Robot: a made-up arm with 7 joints. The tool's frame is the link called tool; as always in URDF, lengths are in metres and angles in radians. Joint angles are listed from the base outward.
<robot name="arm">
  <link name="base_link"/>
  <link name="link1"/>
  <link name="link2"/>
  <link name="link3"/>
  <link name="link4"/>
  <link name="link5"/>
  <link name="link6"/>
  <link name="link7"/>
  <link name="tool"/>
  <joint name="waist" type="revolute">
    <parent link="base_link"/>
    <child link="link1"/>
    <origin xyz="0 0 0"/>
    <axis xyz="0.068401 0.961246 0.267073"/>
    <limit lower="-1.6" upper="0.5"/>
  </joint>
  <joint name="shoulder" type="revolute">
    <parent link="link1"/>
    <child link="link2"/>
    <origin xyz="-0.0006 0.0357 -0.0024"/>
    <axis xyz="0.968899 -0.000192 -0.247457"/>
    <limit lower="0" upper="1.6"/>
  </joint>
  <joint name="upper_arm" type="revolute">
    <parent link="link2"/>
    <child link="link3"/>
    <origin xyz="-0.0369 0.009 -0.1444"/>
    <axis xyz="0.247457 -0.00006 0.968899"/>
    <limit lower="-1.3" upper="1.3"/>
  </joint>
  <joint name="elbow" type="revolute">
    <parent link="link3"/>
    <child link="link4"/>
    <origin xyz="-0.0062 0 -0.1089"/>
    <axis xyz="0.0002 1 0.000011"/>
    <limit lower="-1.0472" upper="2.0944"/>
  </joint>
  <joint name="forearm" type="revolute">
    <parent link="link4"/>
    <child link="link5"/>
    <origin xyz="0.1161 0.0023 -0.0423"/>
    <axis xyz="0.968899 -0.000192 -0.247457"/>
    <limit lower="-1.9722" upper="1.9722"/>
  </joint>
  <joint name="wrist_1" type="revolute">
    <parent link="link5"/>
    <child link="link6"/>
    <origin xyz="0.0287 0 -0.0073"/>
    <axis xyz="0.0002 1 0.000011"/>
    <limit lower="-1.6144" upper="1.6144"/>
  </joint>
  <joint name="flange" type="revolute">
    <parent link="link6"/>
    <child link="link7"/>
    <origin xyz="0.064 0 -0.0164"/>
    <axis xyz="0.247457 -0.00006 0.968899"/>
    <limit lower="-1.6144" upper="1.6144"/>
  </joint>
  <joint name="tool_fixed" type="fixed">
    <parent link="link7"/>
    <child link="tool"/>
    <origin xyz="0 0 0" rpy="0 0.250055 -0.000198"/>
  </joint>
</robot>
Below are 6 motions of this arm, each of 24 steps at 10 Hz.
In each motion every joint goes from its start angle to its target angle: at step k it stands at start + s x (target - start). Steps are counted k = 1, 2, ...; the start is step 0. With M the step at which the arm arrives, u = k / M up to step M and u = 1 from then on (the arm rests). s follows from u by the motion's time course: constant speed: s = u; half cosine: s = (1 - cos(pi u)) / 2; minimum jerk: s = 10 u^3 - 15 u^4 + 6 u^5.
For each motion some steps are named. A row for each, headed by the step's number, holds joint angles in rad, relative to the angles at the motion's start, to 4 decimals.
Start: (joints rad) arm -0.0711 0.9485 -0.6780 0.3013 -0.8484 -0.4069 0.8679
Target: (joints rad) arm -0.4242 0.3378 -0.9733 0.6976 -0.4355 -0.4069 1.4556
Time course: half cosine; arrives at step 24
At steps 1, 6, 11, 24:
1: -0.0015 -0.0026 -0.0013 0.0017 0.0018 0.0000 0.0025
6: -0.0517 -0.0894 -0.0432 0.0580 0.0605 0.0000 0.0861
11: -0.1535 -0.2655 -0.1284 0.1723 0.1795 0.0000 0.2555
24: -0.3531 -0.6107 -0.2953 0.3963 0.4129 0.0000 0.5877

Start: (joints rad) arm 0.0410 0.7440 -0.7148 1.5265 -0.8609 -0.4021 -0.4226
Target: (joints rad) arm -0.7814 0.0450 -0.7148 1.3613 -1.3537 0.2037 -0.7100
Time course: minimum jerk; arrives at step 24
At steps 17, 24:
17: -0.6972 -0.5926 0.0000 -0.1401 -0.4178 0.5136 -0.2436
24: -0.8224 -0.6990 0.0000 -0.1652 -0.4928 0.6058 -0.2874

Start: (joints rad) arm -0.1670 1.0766 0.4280 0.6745 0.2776 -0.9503 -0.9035
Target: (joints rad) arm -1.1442 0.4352 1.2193 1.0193 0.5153 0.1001 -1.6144
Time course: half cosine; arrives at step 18
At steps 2, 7, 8, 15, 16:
2: -0.0295 -0.0193 0.0239 0.0104 0.0072 0.0317 -0.0214
7: -0.3215 -0.2110 0.2603 0.1134 0.0782 0.3456 -0.2339
8: -0.4038 -0.2650 0.3269 0.1425 0.0982 0.4340 -0.2937
15: -0.9117 -0.5984 0.7383 0.3217 0.2218 0.9800 -0.6633
16: -0.9477 -0.6221 0.7674 0.3344 0.2305 1.0187 -0.6895

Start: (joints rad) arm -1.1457 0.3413 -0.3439 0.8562 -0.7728 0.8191 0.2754
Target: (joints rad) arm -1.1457 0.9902 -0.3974 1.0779 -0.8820 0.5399 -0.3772
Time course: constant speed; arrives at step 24
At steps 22, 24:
22: 0.0000 0.5948 -0.0490 0.2032 -0.1001 -0.2559 -0.5982
24: 0.0000 0.6489 -0.0535 0.2217 -0.1092 -0.2792 -0.6526

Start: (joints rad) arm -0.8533 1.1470 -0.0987 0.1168 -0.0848 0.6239 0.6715
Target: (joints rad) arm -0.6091 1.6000 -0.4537 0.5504 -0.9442 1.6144 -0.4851
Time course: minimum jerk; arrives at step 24
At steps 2, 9, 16, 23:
2: 0.0012 0.0023 -0.0018 0.0022 -0.0044 0.0050 -0.0059
9: 0.0672 0.1247 -0.0977 0.1193 -0.2365 0.2726 -0.3183
16: 0.1929 0.3579 -0.2805 0.3426 -0.6790 0.7826 -0.9139
23: 0.2440 0.4527 -0.3548 0.4333 -0.8588 0.9898 -1.1558

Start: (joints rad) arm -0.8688 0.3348 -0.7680 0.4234 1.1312 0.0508 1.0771
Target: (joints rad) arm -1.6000 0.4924 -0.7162 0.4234 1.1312 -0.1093 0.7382
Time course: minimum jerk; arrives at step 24
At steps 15, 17, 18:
15: -0.5300 0.1142 0.0375 0.0000 0.0000 -0.1160 -0.2456
17: -0.6199 0.1336 0.0439 0.0000 0.0000 -0.1357 -0.2873
18: -0.6555 0.1413 0.0464 0.0000 0.0000 -0.1435 -0.3038

